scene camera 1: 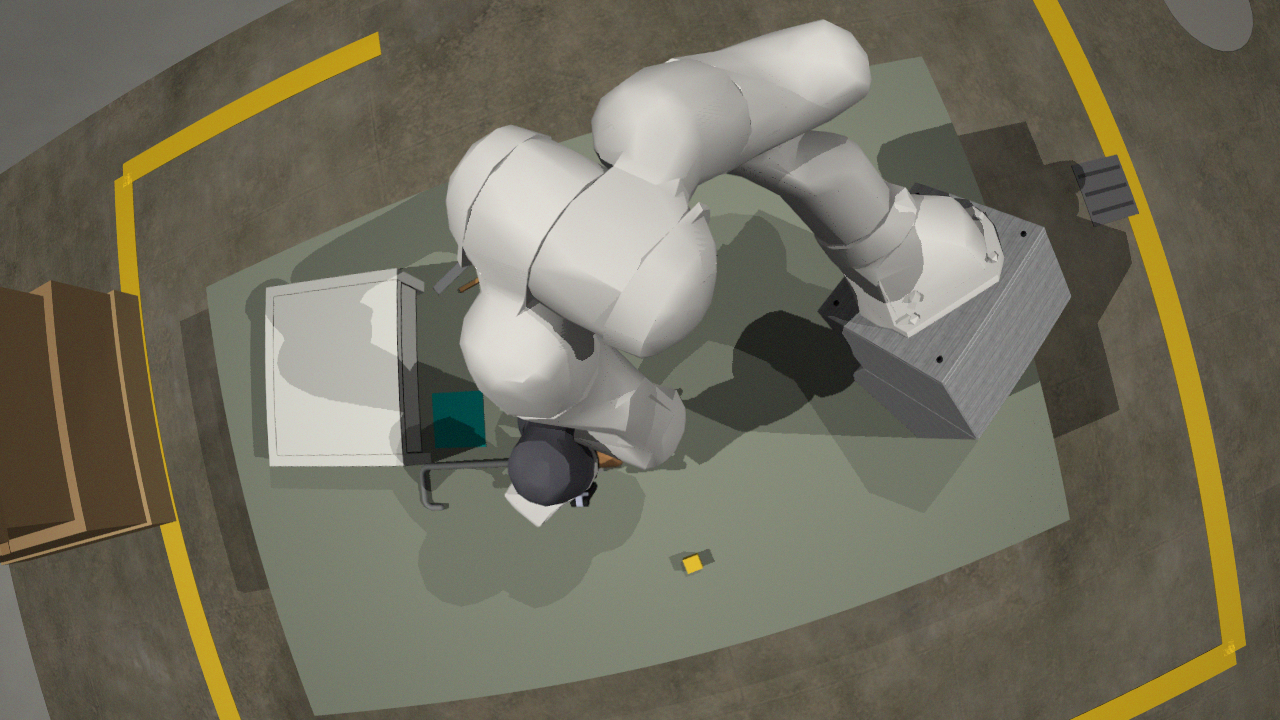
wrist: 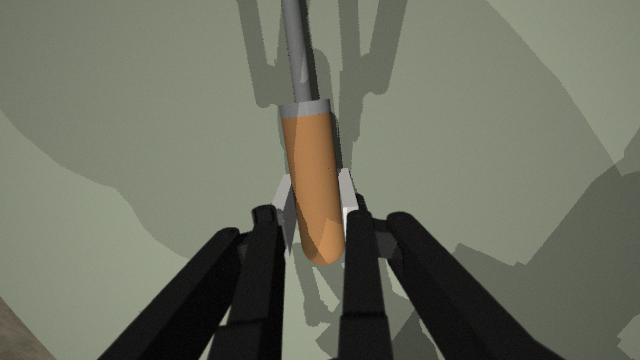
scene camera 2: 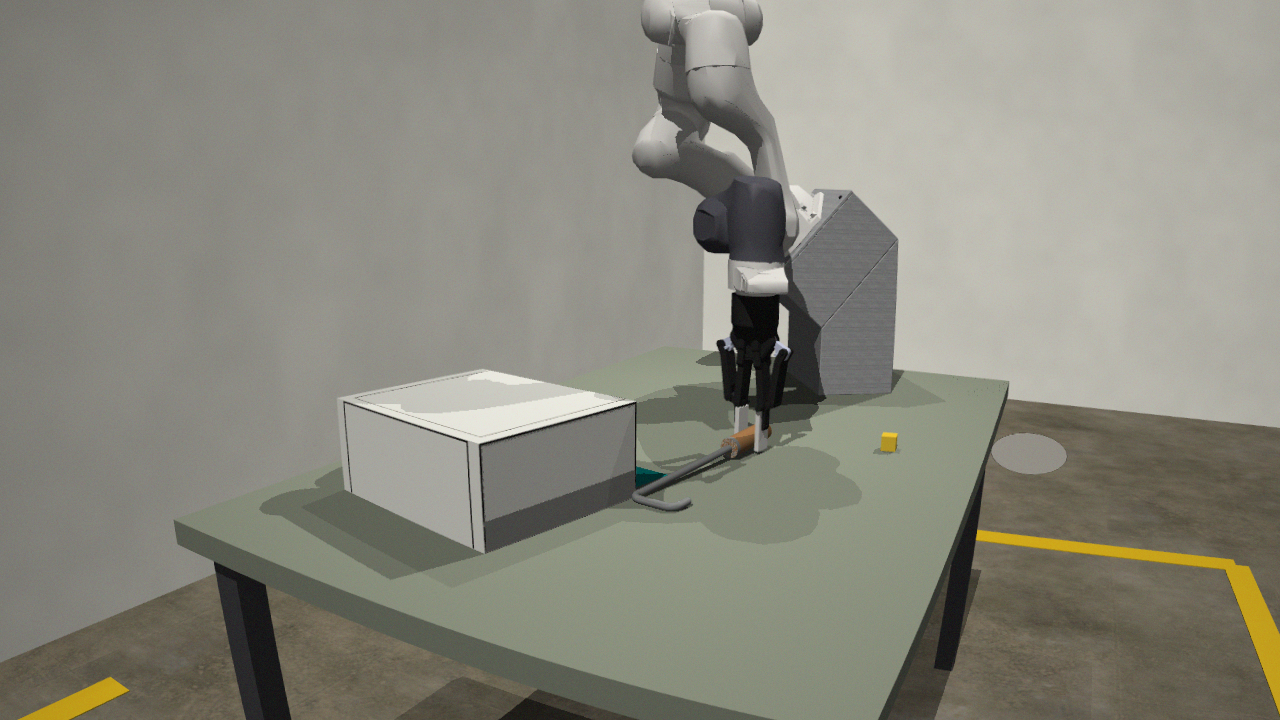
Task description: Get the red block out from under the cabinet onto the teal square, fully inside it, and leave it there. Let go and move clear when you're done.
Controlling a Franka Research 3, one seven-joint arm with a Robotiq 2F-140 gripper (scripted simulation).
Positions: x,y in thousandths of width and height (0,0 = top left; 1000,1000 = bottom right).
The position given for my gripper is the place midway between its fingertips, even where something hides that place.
Observation:
In view: my gripper (scene camera 2: 586,622).
My gripper shows as well in the wrist view (wrist: 496,524).

